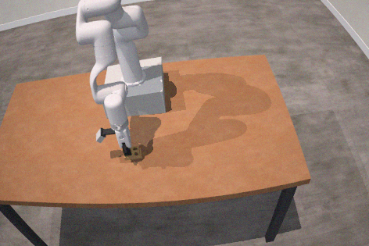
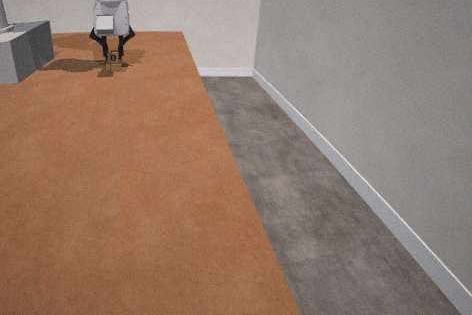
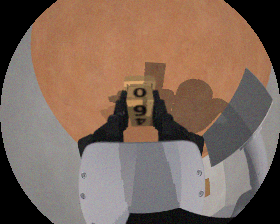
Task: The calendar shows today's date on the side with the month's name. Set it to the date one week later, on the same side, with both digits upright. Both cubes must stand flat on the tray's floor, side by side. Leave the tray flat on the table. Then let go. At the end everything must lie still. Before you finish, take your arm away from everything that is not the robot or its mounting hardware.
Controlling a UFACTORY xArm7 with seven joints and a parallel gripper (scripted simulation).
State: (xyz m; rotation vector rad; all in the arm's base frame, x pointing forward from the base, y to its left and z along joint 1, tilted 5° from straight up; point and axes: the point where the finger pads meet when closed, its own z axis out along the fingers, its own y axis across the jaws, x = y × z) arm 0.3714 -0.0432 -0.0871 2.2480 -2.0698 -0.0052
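Right now the wooden tray is 4 cm below my hand and 2 cm to the left of it.
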